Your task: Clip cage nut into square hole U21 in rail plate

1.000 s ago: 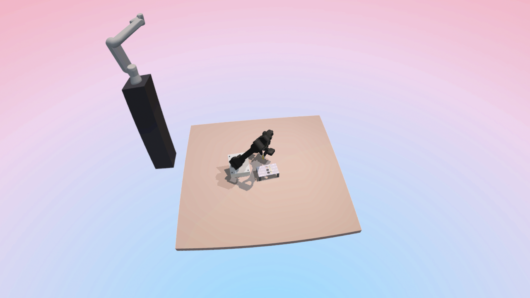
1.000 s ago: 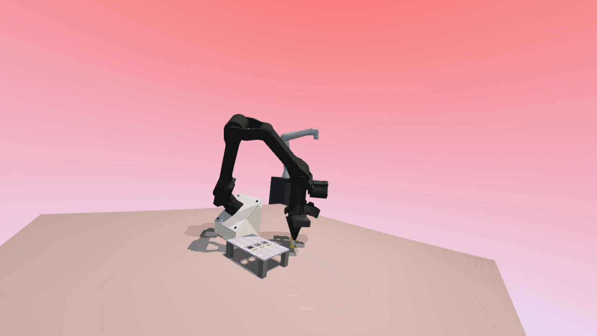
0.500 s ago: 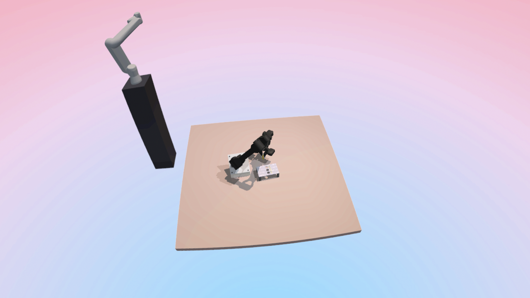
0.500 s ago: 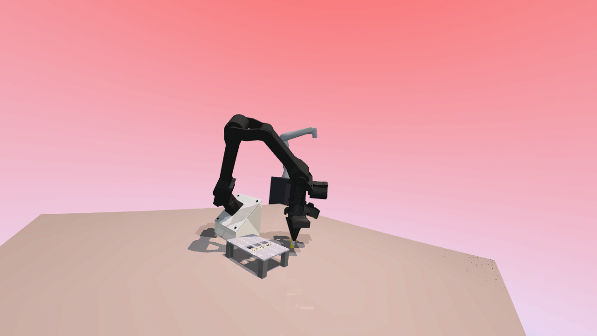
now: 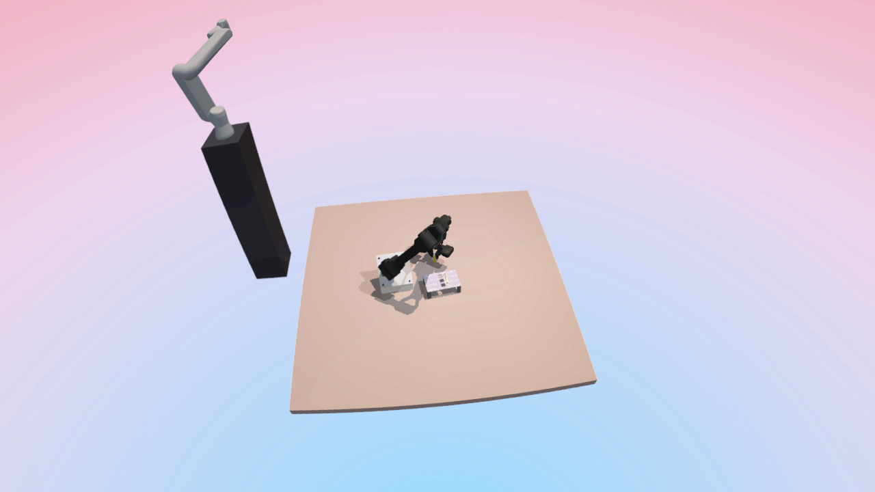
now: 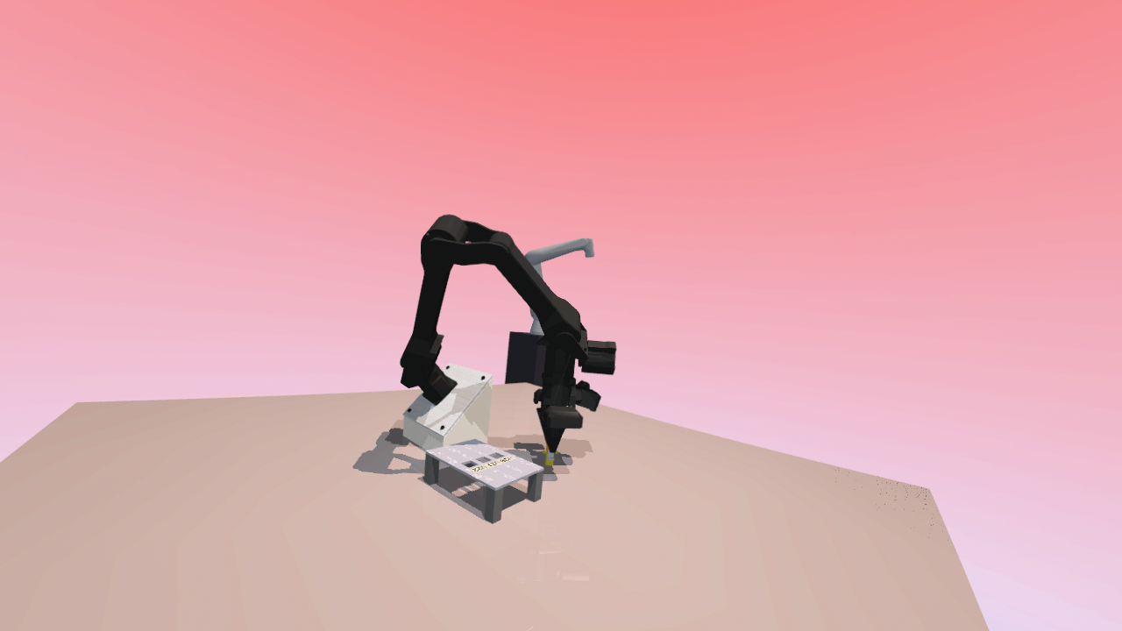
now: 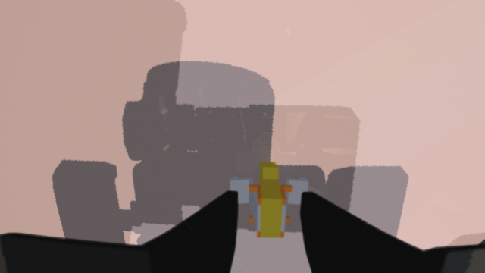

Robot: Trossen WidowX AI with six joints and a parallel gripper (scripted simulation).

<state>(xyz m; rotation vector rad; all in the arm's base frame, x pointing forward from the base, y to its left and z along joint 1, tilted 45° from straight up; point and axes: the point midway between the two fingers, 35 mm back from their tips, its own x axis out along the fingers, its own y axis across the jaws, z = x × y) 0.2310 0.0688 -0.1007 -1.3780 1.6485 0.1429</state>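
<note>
My gripper tip is now 1 cm above the cage nut.
</note>
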